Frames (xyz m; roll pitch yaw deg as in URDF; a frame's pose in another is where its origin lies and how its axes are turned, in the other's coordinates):
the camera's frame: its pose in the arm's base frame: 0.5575 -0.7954 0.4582 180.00 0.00 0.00
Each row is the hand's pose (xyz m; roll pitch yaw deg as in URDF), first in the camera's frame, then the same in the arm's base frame.
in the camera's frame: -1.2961 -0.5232 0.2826 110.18 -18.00 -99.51
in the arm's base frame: -0.7386 -0.2722 0.1756 -69.82 18.00 99.51
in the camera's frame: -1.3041 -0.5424 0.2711 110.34 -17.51 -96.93
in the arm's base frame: -0.7466 -0.2530 0.1871 -69.66 17.51 96.93
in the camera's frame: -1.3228 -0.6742 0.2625 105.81 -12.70 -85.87
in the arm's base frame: -0.7653 -0.1212 0.1957 -74.19 12.70 85.87
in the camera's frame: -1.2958 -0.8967 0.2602 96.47 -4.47 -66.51
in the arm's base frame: -0.7383 0.1013 0.1980 -83.53 4.47 66.51
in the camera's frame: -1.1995 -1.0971 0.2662 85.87 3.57 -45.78
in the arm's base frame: -0.6420 0.3017 0.1920 -94.13 -3.57 45.78
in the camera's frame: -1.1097 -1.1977 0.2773 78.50 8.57 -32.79
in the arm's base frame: -0.5522 0.4023 0.1809 -101.50 -8.57 32.79
